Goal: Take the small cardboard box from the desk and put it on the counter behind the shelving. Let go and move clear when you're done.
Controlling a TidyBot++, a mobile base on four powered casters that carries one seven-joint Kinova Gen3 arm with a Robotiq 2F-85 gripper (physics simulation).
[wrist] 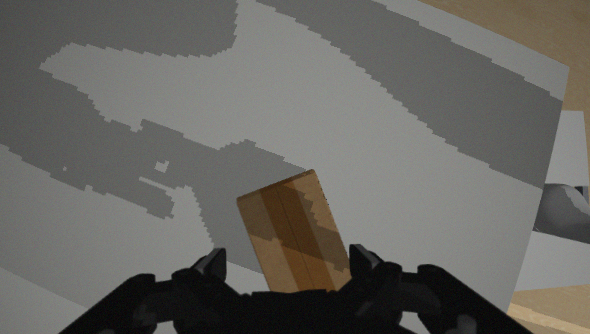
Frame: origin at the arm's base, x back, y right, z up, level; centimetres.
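Where they show: gripper, fingertip midpoint: [288, 260].
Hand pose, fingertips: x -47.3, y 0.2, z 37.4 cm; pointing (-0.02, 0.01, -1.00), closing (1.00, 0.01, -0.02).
Observation:
After its pixels a point has its place.
A small brown cardboard box [295, 235] @(y 1.9, x -46.8, z 37.4 cm) with a darker tape stripe lies on the light grey desk [350, 125] @(y 10.9, x -41.4, z 32.4 cm), turned a little relative to the gripper. Its near end is hidden behind the gripper's body. My gripper [288, 260] @(y 0.2, x -47.3, z 37.4 cm) is open above the box, with one fingertip to the left of it and the other close to its right edge in the picture. The fingers do not grip it, and the height between fingertips and box is hard to tell. The counter and the shelving do not show in this view.
The desk's edge runs down the right side. Beyond it are a white surface [565, 150] with a grey rounded object [562, 212], part of which shows, and wood-coloured floor [525, 25] @(y 81.8, x 71.0, z -39.6 cm). Dark shadows of the arm fall across the desk and the box.

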